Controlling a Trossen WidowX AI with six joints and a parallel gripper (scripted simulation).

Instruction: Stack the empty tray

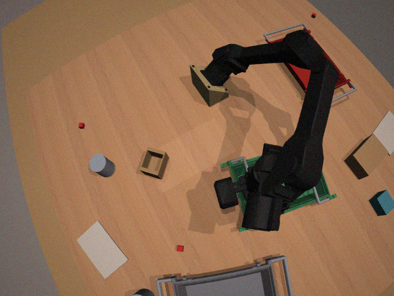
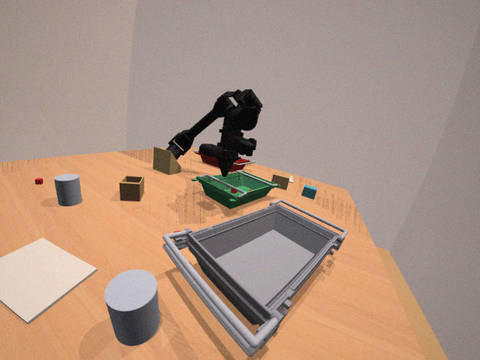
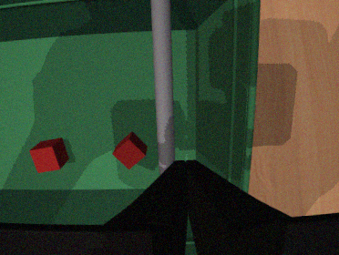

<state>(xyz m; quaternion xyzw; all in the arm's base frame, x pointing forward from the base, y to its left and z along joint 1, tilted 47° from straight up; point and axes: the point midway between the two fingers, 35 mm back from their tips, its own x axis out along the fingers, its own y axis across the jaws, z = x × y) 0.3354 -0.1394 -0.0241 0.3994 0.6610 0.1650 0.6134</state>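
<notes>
My gripper tip is 220 mm past the red tray, 450 mm to the right of it and 40 mm above it. Also, from my gripper tip: box: 220 mm behind, 170 mm to the right, 70 mm below; tan block: 150 mm ahead, 380 mm to the left, 60 mm below; teal cube: 290 mm ahead, 330 mm to the left, 60 mm below.
</notes>
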